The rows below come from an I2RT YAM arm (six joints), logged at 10 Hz.
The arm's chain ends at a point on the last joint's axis. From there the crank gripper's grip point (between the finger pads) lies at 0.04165 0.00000 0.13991 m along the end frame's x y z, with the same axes.
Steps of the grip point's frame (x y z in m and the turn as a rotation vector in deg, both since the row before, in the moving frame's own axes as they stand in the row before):
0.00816 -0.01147 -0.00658 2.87 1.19 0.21
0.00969 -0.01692 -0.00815 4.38 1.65 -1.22
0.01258 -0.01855 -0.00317 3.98 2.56 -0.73
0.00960 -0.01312 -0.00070 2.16 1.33 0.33
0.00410 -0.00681 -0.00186 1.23 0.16 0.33
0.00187 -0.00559 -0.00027 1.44 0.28 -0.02
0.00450 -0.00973 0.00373 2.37 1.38 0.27
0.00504 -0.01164 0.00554 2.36 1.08 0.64
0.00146 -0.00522 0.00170 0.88 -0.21 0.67
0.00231 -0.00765 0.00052 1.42 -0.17 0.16
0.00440 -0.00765 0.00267 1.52 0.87 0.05
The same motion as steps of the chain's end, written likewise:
0.00525 -0.00464 -0.00551 2.87 1.19 0.21
0.00581 -0.00535 -0.00645 4.38 1.65 -1.22
0.00644 -0.00834 -0.00082 3.98 2.56 -0.73
0.00635 -0.00811 0.00040 2.16 1.33 0.33
0.00370 -0.00405 -0.00171 1.23 0.16 0.33
0.00119 -0.00206 -0.00002 1.44 0.28 -0.02
0.00113 -0.00417 0.00489 2.37 1.38 0.27
0.00238 -0.00638 0.00646 2.36 1.08 0.64
0.00196 -0.00355 0.00156 0.88 -0.21 0.67
0.00272 -0.00430 0.00044 1.42 -0.17 0.16
0.00228 -0.00398 0.00337 1.52 0.87 0.05

